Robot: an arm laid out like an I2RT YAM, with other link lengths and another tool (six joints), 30 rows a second.
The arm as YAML. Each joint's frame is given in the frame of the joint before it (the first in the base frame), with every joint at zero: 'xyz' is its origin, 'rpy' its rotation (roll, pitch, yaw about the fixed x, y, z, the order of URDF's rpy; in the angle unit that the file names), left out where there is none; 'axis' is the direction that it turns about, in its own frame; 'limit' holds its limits. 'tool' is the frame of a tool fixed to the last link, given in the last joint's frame.
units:
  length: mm
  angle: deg
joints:
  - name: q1
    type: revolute
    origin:
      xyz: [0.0, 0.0, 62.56]
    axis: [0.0, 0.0, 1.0]
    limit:
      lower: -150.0
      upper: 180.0
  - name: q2
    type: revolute
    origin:
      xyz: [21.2, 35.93, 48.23]
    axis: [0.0, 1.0, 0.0]
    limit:
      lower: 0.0
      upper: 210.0
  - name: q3
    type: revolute
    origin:
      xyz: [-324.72, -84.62, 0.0]
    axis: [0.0, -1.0, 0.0]
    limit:
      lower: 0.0
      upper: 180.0
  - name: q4
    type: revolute
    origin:
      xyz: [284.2, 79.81, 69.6]
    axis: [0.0, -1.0, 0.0]
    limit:
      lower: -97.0
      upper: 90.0
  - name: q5
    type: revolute
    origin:
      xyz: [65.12, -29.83, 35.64]
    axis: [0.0, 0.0, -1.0]
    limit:
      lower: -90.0
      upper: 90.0
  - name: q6
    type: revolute
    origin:
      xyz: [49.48, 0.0, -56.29]
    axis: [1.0, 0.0, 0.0]
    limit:
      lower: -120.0
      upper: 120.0
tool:
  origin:
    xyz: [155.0, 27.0, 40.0]
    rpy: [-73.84, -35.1, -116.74]
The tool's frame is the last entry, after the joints.
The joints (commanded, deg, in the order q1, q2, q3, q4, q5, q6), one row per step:
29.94 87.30 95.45 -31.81 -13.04 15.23
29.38 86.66 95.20 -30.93 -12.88 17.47
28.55 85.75 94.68 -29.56 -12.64 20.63
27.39 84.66 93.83 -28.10 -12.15 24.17
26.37 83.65 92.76 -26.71 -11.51 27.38
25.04 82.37 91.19 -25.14 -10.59 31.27
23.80 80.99 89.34 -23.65 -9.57 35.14
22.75 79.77 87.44 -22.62 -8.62 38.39
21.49 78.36 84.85 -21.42 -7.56 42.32
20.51 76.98 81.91 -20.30 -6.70 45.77
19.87 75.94 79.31 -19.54 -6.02 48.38
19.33 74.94 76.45 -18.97 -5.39 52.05
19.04 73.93 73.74 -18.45 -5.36 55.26
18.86 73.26 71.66 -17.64 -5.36 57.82
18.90 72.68 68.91 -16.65 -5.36 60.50
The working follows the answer.
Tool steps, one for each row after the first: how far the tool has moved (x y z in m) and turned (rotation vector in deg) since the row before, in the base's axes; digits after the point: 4 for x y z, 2 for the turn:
0.0026 -0.0071 0.0075 2.07 0.30 -1.56
0.0037 -0.0104 0.0096 2.95 0.42 -2.18
0.0049 -0.0144 0.0084 3.17 0.62 -2.79
0.0044 -0.0135 0.0052 2.79 0.66 -2.61
0.0051 -0.0179 0.0035 3.28 0.99 -3.32
0.0037 -0.0179 0.0011 3.23 1.09 -3.26
0.0025 -0.0156 -0.0031 2.55 1.28 -2.80
0.0027 -0.0183 -0.0076 3.03 1.81 -3.29
0.0009 -0.0150 -0.0119 2.56 1.91 -2.70
0.0001 -0.0106 -0.0133 1.79 1.82 -2.00
-0.0003 -0.0105 -0.0175 2.57 2.67 -2.20
-0.0027 -0.0063 -0.0163 2.37 2.39 -1.31
-0.0015 -0.0042 -0.0117 2.01 1.58 -1.01
-0.0019 -0.0025 -0.0182 1.91 2.17 -0.87

Tool pose at each row, in the base's axes (x y z in m, rotation vector in deg; rounded; the steps above come from the unrounded poses):
0.4248 0.3169 0.4626 -106.08 41.59 -62.45
0.4274 0.3098 0.4701 -104.23 44.17 -62.04
0.4311 0.2994 0.4797 -101.56 47.76 -61.41
0.4360 0.2849 0.4881 -98.61 52.06 -60.83
0.4404 0.2714 0.4933 -95.98 56.00 -60.27
0.4455 0.2536 0.4968 -92.83 60.92 -59.56
0.4493 0.2357 0.4978 -89.69 65.74 -58.68
0.4518 0.2201 0.4947 -87.31 69.96 -57.79
0.4545 0.2018 0.4871 -84.57 75.07 -56.45
0.4554 0.1868 0.4752 -82.45 79.53 -54.96
0.4555 0.1761 0.4619 -81.16 83.05 -53.65
0.4552 0.1656 0.4445 -79.66 87.54 -51.25
0.4525 0.1593 0.4281 -78.62 90.98 -48.58
0.4509 0.1551 0.4164 -77.47 93.43 -46.47
0.4490 0.1526 0.3982 -76.82 96.16 -44.01

